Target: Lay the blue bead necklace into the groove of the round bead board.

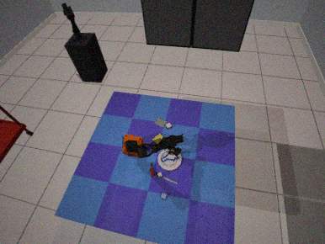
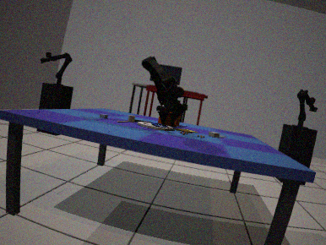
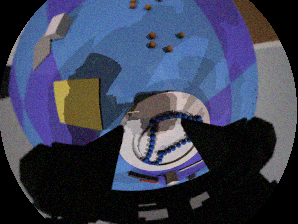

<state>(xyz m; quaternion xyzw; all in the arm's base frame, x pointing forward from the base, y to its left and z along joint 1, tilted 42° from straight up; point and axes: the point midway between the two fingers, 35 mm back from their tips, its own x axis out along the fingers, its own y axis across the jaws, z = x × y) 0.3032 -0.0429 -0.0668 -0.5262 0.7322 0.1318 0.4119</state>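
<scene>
Right now my gripper tip is 6 cm to the left of the round white bead board and 1 cm above it. The rest, counted from my gripper tip: red-handled tool (18 cm to the right, 12 cm behind, 1 cm below); then yellow card (11 cm behind, 10 cm to the left, 2 cm below); then thin pale stick (24 cm to the right, 3 cm ahead, 2 cm below).
</scene>
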